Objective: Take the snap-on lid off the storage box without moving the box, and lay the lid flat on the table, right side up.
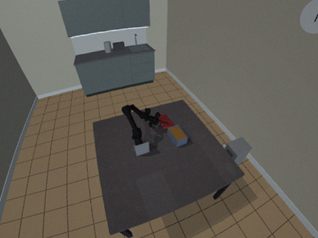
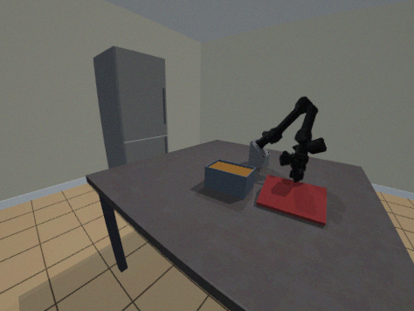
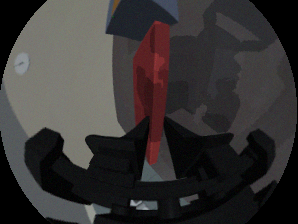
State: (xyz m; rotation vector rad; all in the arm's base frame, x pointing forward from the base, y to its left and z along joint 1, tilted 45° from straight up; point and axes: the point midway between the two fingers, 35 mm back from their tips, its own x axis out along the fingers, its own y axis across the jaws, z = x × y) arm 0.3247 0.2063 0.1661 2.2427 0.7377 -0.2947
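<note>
The lid lies 7 cm ahead of my gripper tip and 2 cm below it. Also, from my gripper tip: blue-grey storage box (8 cm ahead, 28 cm to the right, 1 cm below).
</note>
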